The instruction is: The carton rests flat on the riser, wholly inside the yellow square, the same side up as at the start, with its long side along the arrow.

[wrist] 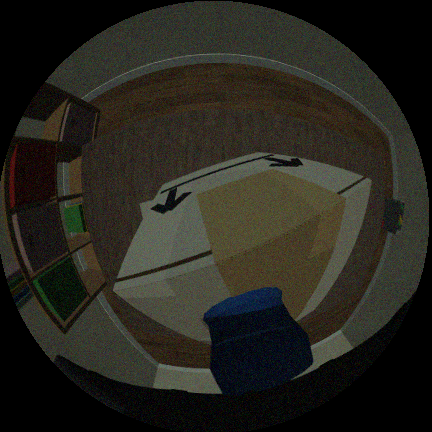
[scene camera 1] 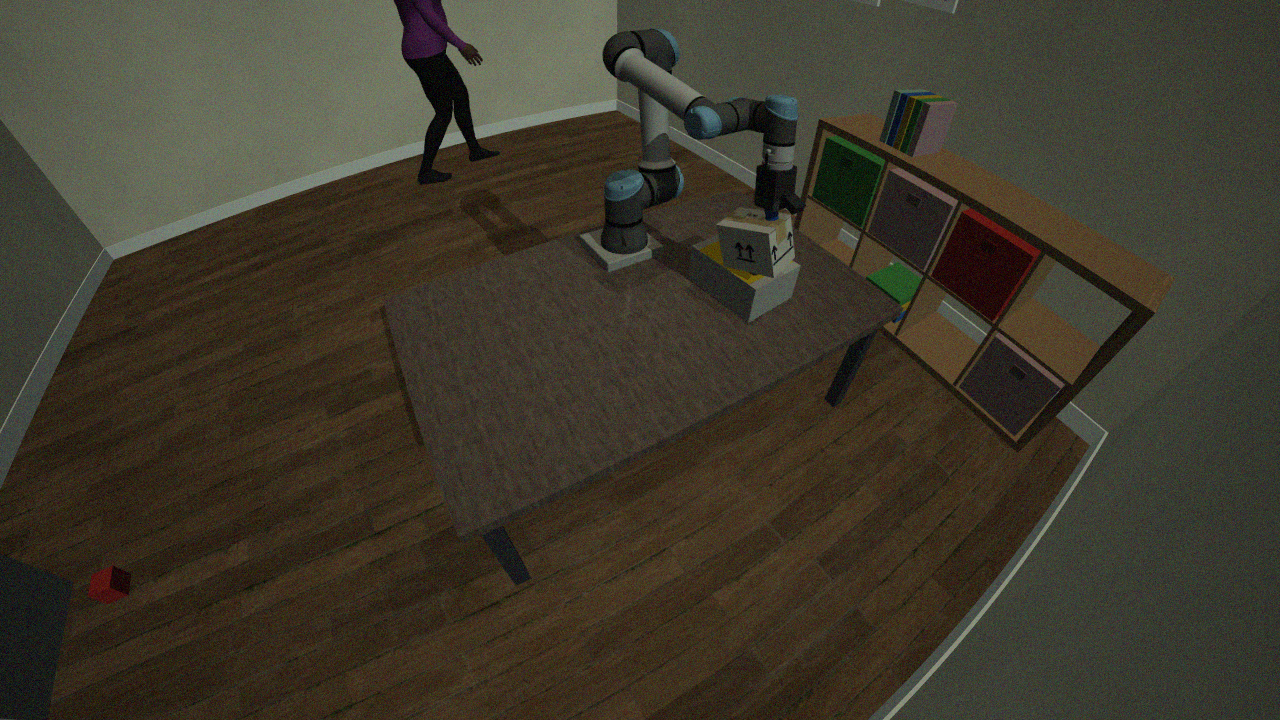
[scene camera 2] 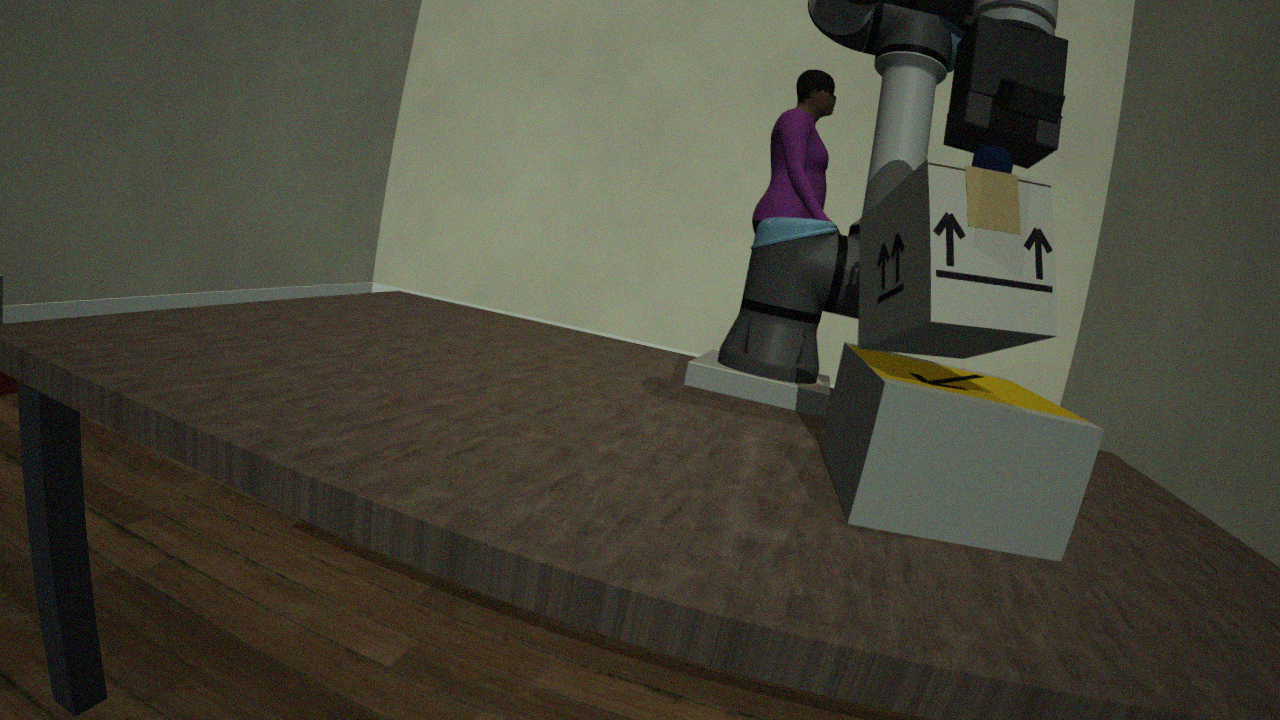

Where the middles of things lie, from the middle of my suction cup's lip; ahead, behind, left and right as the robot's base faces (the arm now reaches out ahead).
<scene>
The carton (scene camera 2: 957, 261) lies 2 cm behind my suction cup, 2 cm to the right of it and 9 cm below it. The rest, counted from my suction cup: riser (scene camera 2: 916, 447) (8 cm behind, 3 cm to the left, 24 cm below).
</scene>
